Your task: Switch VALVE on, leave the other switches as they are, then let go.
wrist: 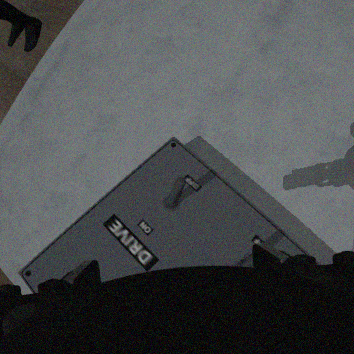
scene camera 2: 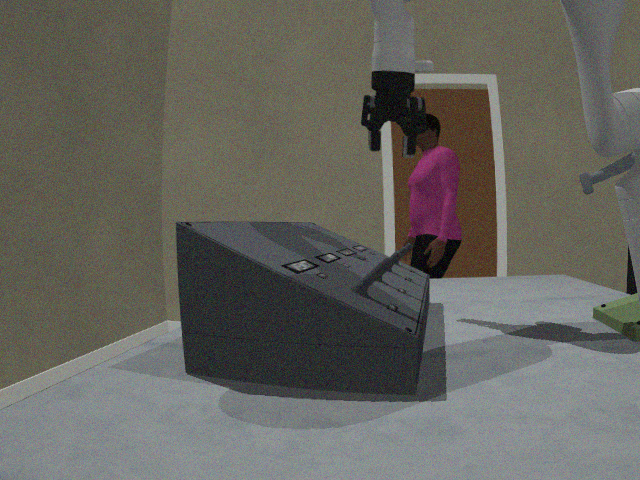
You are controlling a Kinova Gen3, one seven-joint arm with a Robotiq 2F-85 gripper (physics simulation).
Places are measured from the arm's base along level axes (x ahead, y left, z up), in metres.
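Pixels of known places: gripper, between the fingertips: (scene camera 2: 390, 154).
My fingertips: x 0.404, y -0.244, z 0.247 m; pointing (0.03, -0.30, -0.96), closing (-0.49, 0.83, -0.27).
Observation:
Behind a point stands the place of what it marks.
The dark grey sloped switch console (scene camera 2: 299, 315) @[x 0.563, y 0.079, z 0.036 m] (wrist: 75, 245) @[x 0.484, y -0.393, z 0.099 m] stands on the table. VALVE cannot be read in either view; in scene camera 2 the labels are too blurred. A long lever (scene camera 2: 383, 269) @[x 0.474, y 0.040, z 0.075 m] tilts up toward the console's low front edge; levers behind it are hard to separate. In the wrist view the DRIVE label (wrist: 131, 243) @[x 0.452, y -0.333, z 0.078 m] is readable, with its ON plate (wrist: 145, 227) @[x 0.429, y -0.329, z 0.067 m] and a lever (wrist: 175, 194) @[x 0.375, y -0.309, z 0.072 m] beside the plate near the edge. Another switch there is mostly hidden by a finger. My gripper (scene camera 2: 391, 151) @[x 0.404, y -0.244, z 0.247 m] (wrist: 176, 270) @[x 0.404, y -0.244, z 0.247 m] is open and empty, well above the console, pointing down.
A person in a pink top (scene camera 2: 435, 193) stands behind the table by a brown door (scene camera 2: 473, 180). The arm's light lower links stand at the right, near a green base plate (scene camera 2: 617, 315) @[x 0.081, y -0.030, z -0.022 m]. Shadows lie on the pale table (scene camera 2: 491, 423) @[x 0.407, y 0.188, z -0.043 m] (wrist: 150, 70) @[x 0.195, y -0.477, z -0.042 m].

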